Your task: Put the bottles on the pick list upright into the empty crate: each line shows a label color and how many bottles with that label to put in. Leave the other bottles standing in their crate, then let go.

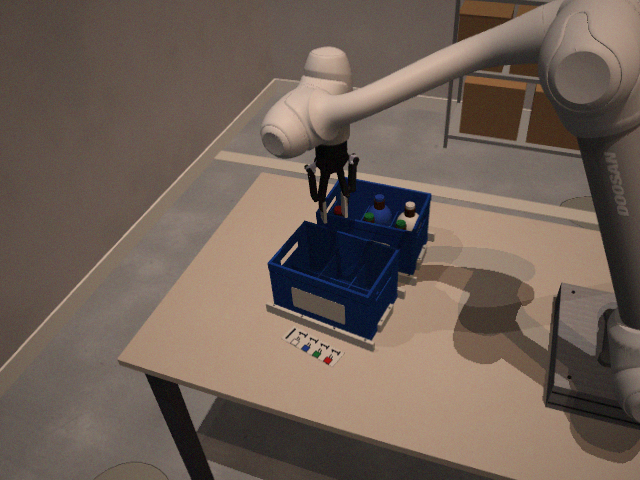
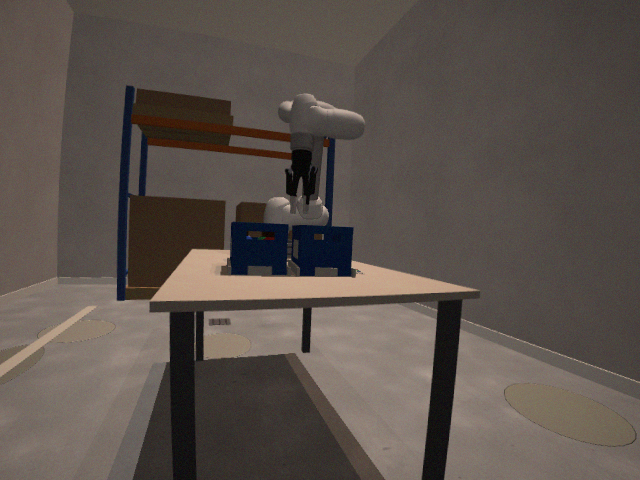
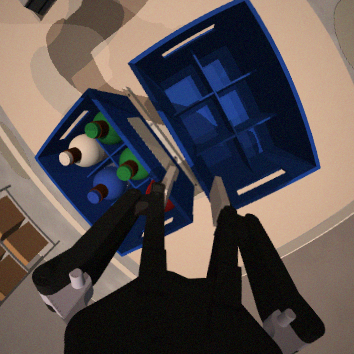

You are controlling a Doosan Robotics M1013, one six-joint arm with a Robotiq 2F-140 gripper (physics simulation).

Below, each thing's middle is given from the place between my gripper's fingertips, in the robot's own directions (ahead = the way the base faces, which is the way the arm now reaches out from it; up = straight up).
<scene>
Now: the blue bottle [image 3: 106, 185] 200 mm to the right of my hand, 130 mm below it and 50 mm behind it. Round my hand: pick list [image 1: 315, 347] (240 mm to the left, 220 mm below, 40 mm behind); white bottle [image 3: 84, 151] (190 mm to the right, 140 mm behind, 130 mm below).
</scene>
